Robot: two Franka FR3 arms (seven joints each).
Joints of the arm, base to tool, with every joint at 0 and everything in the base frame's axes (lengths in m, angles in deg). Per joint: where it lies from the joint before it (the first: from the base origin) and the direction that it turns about. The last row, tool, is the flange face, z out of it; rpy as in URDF.
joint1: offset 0 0 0.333 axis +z
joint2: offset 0 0 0 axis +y
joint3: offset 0 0 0.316 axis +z
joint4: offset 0.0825 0 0 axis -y
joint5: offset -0.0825 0 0.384 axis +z
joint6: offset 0 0 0 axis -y
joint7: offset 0.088 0 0 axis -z
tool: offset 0 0 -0.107 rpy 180 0 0
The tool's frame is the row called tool.
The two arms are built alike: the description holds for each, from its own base.
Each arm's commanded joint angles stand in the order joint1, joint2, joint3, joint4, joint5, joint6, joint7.
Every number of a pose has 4 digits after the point.
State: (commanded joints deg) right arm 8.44 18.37 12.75 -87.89 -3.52 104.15 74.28; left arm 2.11 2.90 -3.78 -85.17 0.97 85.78 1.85
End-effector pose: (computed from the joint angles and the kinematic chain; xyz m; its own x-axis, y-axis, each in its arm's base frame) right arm 0.6163 0.2153 0.4727 0.6050 -0.7960 -0.0179 -0.7956 -0.6053 0.0248; left arm 0.5629 -0.0135 0.6294 0.9974 -0.0602 -0.0403 -0.0607 -0.9981 -0.0123
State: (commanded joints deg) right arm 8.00 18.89 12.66 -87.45 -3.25 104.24 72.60; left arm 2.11 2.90 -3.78 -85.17 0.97 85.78 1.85
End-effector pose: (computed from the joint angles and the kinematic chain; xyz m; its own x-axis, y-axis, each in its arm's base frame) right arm 0.6205 0.2105 0.4706 0.6194 -0.7847 -0.0242 -0.7844 -0.6199 0.0223; left arm 0.5629 -0.0135 0.6294 0.9974 -0.0602 -0.0403 -0.0607 -0.9981 -0.0123
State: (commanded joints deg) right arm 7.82 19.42 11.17 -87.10 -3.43 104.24 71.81; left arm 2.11 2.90 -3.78 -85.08 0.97 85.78 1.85
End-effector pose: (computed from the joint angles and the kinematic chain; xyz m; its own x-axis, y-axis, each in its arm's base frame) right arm 0.6282 0.1943 0.4665 0.6088 -0.7932 -0.0170 -0.7926 -0.6090 0.0294; left arm 0.5629 -0.0135 0.6302 0.9974 -0.0602 -0.0387 -0.0607 -0.9981 -0.0123
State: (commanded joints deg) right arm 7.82 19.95 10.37 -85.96 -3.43 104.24 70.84; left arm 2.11 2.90 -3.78 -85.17 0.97 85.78 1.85
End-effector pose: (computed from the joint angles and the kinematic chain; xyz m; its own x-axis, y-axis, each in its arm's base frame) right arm 0.6346 0.1871 0.4695 0.6109 -0.7916 -0.0113 -0.7914 -0.6110 0.0208; left arm 0.5629 -0.0135 0.6294 0.9974 -0.0602 -0.0403 -0.0607 -0.9981 -0.0123
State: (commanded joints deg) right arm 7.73 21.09 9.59 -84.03 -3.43 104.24 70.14; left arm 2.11 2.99 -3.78 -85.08 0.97 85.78 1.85
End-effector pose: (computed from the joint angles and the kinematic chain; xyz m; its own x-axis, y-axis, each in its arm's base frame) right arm 0.6443 0.1793 0.4720 0.6077 -0.7941 -0.0054 -0.7941 -0.6078 0.0089; left arm 0.5633 -0.0134 0.6293 0.9974 -0.0602 -0.0403 -0.0607 -0.9981 -0.0122
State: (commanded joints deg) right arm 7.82 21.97 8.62 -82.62 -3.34 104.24 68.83; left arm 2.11 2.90 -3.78 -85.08 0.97 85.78 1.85
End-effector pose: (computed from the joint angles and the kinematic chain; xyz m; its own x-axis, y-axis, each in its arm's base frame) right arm 0.6519 0.1716 0.4731 0.6132 -0.7899 -0.0003 -0.7899 -0.6132 0.0018; left arm 0.5629 -0.0135 0.6302 0.9974 -0.0602 -0.0387 -0.0607 -0.9981 -0.0123
